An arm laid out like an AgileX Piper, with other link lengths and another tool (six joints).
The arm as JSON. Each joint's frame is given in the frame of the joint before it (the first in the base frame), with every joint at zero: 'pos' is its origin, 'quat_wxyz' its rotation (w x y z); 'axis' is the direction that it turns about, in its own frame. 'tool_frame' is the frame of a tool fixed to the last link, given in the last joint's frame.
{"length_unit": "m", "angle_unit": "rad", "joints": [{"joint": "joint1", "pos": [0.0, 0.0, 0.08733], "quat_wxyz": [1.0, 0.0, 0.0, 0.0], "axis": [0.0, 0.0, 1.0]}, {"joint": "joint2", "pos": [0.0, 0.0, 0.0], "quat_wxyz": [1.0, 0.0, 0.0, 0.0], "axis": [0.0, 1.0, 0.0]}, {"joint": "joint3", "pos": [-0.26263, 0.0, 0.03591], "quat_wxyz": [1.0, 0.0, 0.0, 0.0], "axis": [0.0, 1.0, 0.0]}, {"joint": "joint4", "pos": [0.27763, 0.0, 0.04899], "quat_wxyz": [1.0, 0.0, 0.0, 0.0], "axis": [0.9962, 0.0, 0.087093]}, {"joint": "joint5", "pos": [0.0, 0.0, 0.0], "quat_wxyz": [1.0, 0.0, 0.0, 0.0], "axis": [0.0, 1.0, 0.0]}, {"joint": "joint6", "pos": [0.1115, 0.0, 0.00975], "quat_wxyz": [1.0, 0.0, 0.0, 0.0], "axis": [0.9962, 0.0, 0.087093]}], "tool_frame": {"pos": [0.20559, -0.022, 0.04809], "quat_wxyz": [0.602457, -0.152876, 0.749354, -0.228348]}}
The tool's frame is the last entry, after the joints.
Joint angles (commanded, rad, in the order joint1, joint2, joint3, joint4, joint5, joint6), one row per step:
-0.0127, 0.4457, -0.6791, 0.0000, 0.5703, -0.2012
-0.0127, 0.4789, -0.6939, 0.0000, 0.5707, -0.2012
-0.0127, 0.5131, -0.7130, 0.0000, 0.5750, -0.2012
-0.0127, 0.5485, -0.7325, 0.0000, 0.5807, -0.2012
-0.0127, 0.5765, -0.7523, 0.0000, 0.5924, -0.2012
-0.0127, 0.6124, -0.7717, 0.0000, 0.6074, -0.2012
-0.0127, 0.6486, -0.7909, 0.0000, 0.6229, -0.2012
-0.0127, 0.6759, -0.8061, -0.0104, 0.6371, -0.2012
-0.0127, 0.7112, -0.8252, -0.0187, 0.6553, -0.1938
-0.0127, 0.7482, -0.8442, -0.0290, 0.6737, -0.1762
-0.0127, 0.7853, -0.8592, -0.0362, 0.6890, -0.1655
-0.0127, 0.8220, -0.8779, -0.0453, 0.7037, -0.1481
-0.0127, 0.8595, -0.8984, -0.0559, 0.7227, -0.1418
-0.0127, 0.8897, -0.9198, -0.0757, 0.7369, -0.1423
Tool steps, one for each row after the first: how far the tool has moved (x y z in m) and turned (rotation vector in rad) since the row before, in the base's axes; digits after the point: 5 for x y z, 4 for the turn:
0.00604, -0.00008, -0.00350, 0.0002, 0.0188, 0.0000
0.00586, -0.00007, -0.00280, 0.0002, 0.0194, 0.0000
0.00607, -0.00008, -0.00365, 0.0003, 0.0216, 0.0000
0.00421, -0.00005, -0.00276, 0.0003, 0.0199, 0.0000
0.00549, -0.00007, -0.00717, 0.0004, 0.0315, 0.0000
0.00537, -0.00007, -0.00773, 0.0004, 0.0325, 0.0000
0.00365, -0.00175, -0.00613, -0.0098, 0.0264, -0.0024
0.00452, -0.00176, -0.00850, -0.0009, 0.0343, -0.0051
0.00445, -0.00253, -0.00951, 0.0061, 0.0361, -0.0104
0.00443, -0.00182, -0.01100, 0.0028, 0.0371, -0.0069
0.00434, -0.00243, -0.00873, 0.0064, 0.0322, -0.0110
0.00385, -0.00246, -0.00922, -0.0046, 0.0358, -0.0058
0.00359, -0.00399, -0.00406, -0.0197, 0.0232, -0.0030

